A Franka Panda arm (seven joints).
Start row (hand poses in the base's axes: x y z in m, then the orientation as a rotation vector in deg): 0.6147 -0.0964 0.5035 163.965 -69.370 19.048
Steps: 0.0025 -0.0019 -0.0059 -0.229 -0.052 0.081; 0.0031 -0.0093 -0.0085 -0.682 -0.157 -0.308; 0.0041 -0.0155 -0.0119 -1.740 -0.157 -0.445; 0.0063 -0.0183 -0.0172 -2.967 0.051 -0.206; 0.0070 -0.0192 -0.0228 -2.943 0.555 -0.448; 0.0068 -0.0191 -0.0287 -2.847 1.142 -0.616; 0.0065 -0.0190 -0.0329 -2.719 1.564 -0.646; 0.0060 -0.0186 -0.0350 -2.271 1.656 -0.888; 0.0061 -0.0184 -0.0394 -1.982 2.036 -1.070; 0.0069 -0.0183 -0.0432 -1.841 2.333 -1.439; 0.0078 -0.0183 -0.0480 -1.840 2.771 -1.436; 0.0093 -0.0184 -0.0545 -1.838 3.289 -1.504; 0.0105 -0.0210 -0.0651 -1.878 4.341 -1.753
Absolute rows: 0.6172 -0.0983 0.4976 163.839 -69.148 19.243; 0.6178 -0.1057 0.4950 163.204 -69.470 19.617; 0.6188 -0.1119 0.4916 162.217 -69.110 20.143; 0.6210 -0.1147 0.4863 161.311 -68.116 20.452; 0.6217 -0.1156 0.4807 161.075 -68.380 19.703; 0.6215 -0.1155 0.4748 160.932 -68.565 18.801; 0.6212 -0.1154 0.4706 160.939 -68.603 18.126; 0.6207 -0.1150 0.4685 161.128 -69.149 17.761; 0.6208 -0.1148 0.4641 161.167 -69.484 17.060; 0.6216 -0.1147 0.4603 160.965 -70.009 16.549; 0.6225 -0.1147 0.4555 160.879 -69.930 15.915; 0.6240 -0.1148 0.4490 160.725 -69.934 15.164; 0.6252 -0.1174 0.4384 160.288 -70.063 13.665
